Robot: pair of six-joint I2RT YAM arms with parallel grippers.
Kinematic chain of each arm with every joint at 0, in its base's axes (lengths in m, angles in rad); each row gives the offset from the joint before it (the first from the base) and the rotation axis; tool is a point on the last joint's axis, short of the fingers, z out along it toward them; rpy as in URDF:
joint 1: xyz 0 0 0.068 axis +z
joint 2: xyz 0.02 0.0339 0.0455 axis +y
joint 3: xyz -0.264 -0.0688 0 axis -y
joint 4: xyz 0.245 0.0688 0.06 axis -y
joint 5: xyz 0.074 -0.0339 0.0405 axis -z
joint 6: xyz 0.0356 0 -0.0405 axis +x
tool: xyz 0 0 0 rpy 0 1.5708 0
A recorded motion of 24 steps. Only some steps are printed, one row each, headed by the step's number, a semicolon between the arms.
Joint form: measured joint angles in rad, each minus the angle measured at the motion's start. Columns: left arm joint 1, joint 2, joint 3, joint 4, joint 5, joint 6; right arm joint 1, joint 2, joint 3, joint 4, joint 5, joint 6.
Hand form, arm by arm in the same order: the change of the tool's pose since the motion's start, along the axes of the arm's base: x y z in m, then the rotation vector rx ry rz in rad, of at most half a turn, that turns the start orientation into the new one. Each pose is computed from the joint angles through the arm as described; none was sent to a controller.
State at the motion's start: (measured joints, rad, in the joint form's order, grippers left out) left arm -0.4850 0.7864 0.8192 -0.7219 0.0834 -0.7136; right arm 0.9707 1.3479 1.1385 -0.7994 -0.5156 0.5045
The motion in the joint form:
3: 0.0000 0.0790 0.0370 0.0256 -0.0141 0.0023; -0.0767 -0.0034 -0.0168 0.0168 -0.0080 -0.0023
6: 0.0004 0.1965 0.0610 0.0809 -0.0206 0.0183; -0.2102 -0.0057 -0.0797 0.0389 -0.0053 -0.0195
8: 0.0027 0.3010 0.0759 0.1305 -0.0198 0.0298; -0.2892 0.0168 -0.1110 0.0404 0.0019 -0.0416
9: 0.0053 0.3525 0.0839 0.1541 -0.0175 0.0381; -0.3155 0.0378 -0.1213 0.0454 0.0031 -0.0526
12: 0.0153 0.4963 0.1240 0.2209 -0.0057 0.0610; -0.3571 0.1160 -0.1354 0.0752 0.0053 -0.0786
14: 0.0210 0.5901 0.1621 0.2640 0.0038 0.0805; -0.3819 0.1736 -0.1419 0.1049 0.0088 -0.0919
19: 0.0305 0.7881 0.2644 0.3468 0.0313 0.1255; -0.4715 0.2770 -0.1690 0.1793 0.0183 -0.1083
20: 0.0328 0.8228 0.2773 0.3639 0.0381 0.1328; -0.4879 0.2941 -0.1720 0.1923 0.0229 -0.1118
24: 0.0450 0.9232 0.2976 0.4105 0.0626 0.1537; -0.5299 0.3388 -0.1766 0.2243 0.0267 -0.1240
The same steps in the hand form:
3: 0.0151 -0.0074 0.0025 0.0171 0.0093 0.0093; 0.0169 -0.0115 -0.0033 0.0070 0.0019 -0.0707
6: 0.0385 -0.0194 -0.0052 0.0490 0.0344 0.0040; 0.0419 -0.0371 -0.0208 -0.0222 0.0133 -0.1930
8: 0.0589 -0.0296 -0.0168 0.0742 0.0654 -0.0026; 0.0570 -0.0520 -0.0358 -0.0627 0.0310 -0.2586
9: 0.0689 -0.0342 -0.0232 0.0870 0.0804 -0.0077; 0.0633 -0.0559 -0.0438 -0.0811 0.0424 -0.2767
12: 0.0977 -0.0466 -0.0387 0.1098 0.1081 -0.0228; 0.0790 -0.0585 -0.0665 -0.1236 0.0712 -0.2979
14: 0.1172 -0.0550 -0.0476 0.1206 0.1146 -0.0377; 0.0898 -0.0597 -0.0823 -0.1477 0.0876 -0.3128
19: 0.1593 -0.0736 -0.0671 0.1342 0.1160 -0.0796; 0.1137 -0.0760 -0.1153 -0.1862 0.1219 -0.3909
20: 0.1661 -0.0763 -0.0730 0.1357 0.1192 -0.0874; 0.1178 -0.0795 -0.1205 -0.1930 0.1242 -0.4059
24: 0.1832 -0.0807 -0.0968 0.1435 0.1485 -0.1083; 0.1281 -0.0885 -0.1333 -0.2036 0.1325 -0.4385

